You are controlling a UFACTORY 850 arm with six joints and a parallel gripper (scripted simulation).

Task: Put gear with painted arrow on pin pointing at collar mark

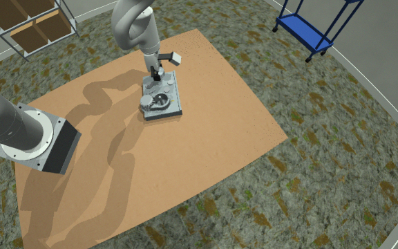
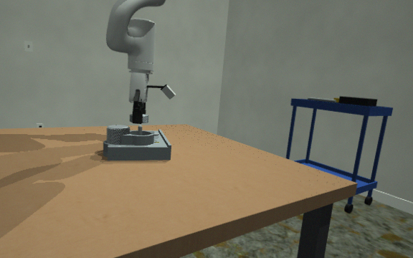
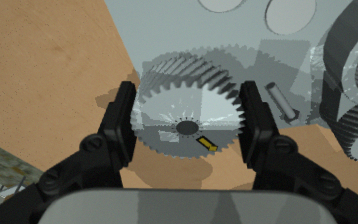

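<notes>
My gripper is now 8 cm past the grey pin, 5 cm to the left of it and 5 cm above it. Also, from my hand: loose gear (right at my hand).
</notes>
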